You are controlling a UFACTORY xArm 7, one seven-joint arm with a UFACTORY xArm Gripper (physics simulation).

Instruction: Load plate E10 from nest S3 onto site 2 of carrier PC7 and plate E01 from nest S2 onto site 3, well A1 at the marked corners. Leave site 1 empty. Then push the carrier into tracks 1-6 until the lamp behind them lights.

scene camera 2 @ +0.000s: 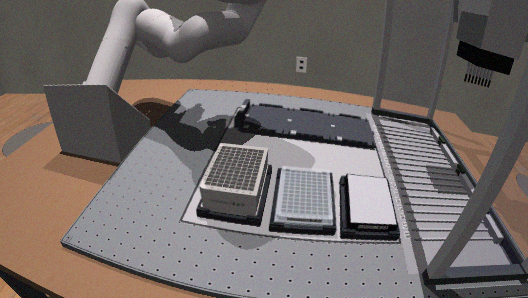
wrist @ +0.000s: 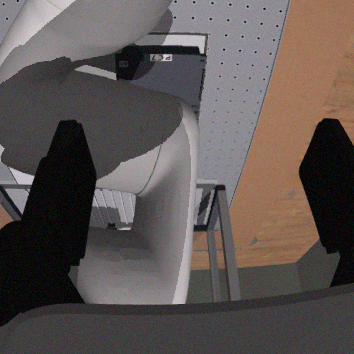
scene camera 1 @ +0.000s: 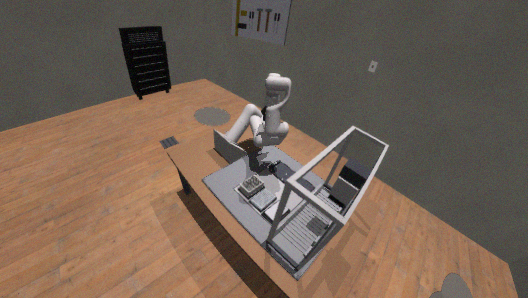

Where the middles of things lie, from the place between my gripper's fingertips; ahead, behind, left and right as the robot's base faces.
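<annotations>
I find the pipetting head (scene camera 2: 486, 41) 62 cm ahead of my hand, 16 cm to the right of it and 1 cm above it. The dark carrier (scene camera 2: 264, 119) is 2 cm to the right of my hand and 28 cm ahead of it, and it sits 31 cm below it. As for the tall white block (scene camera 2: 233, 184), it is far to the right of my hand, a good way ahead of it and far below it.
</annotations>
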